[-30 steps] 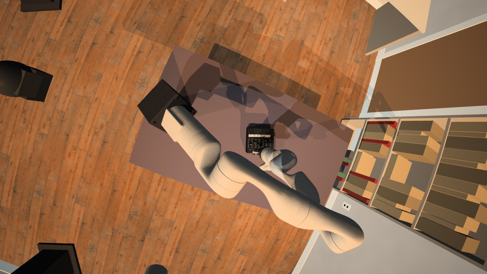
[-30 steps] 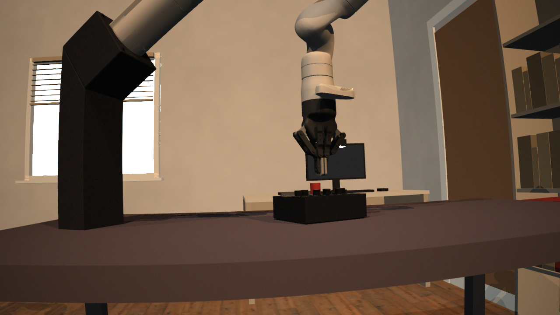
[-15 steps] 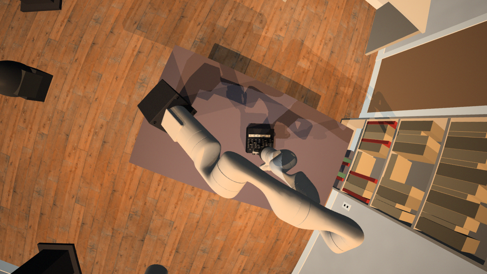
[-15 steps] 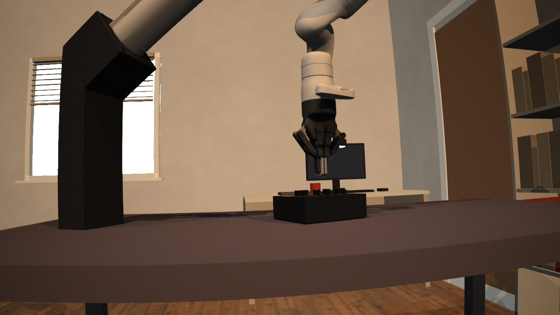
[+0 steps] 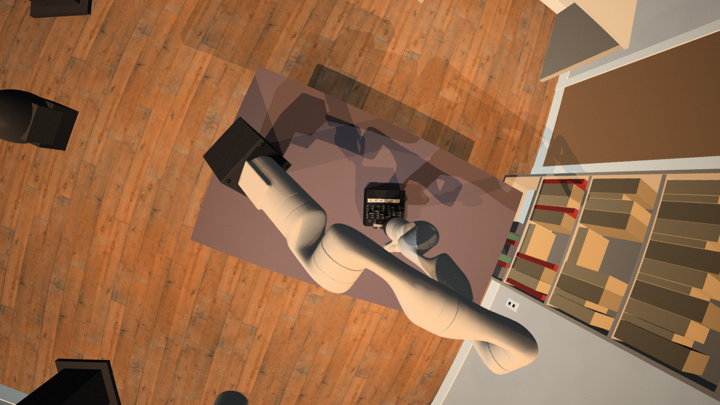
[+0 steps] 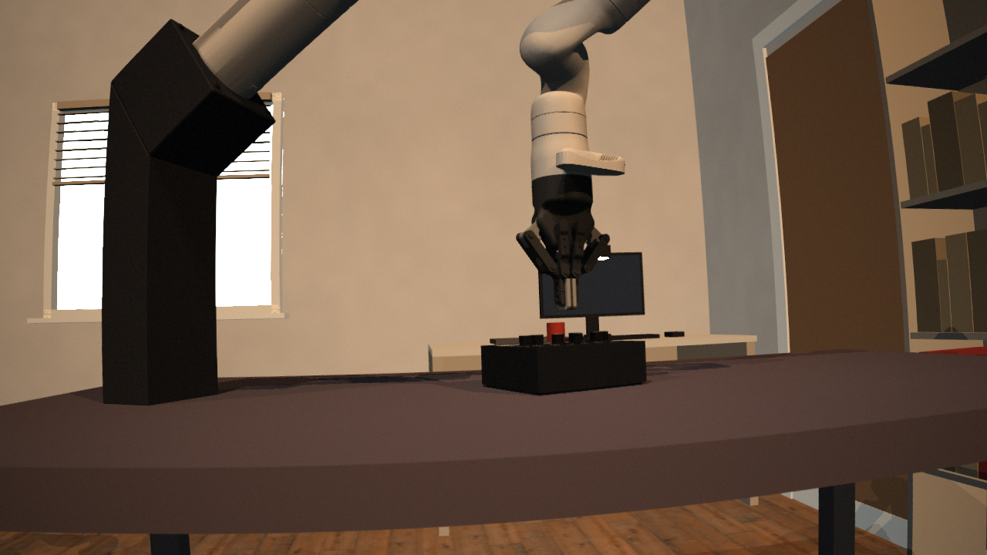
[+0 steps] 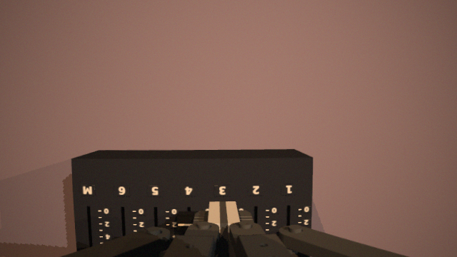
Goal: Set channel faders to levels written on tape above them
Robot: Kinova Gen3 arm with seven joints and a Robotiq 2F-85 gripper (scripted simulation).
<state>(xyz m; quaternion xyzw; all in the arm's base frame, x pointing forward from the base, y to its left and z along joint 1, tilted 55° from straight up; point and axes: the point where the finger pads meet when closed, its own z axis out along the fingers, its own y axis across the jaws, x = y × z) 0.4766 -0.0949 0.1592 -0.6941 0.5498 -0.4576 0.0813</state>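
Now: the channel 3 cap 50 mm below my hand and 20 mm to the left of it. Also, from my hand: channel 4 cap (50 mm below, 20 mm ahead, 10 mm to the left); channel 2 cap (50 mm below, 40 mm to the left, 20 mm behind); channel fader cap (50 mm below, 40 mm behind, 30 mm to the left).
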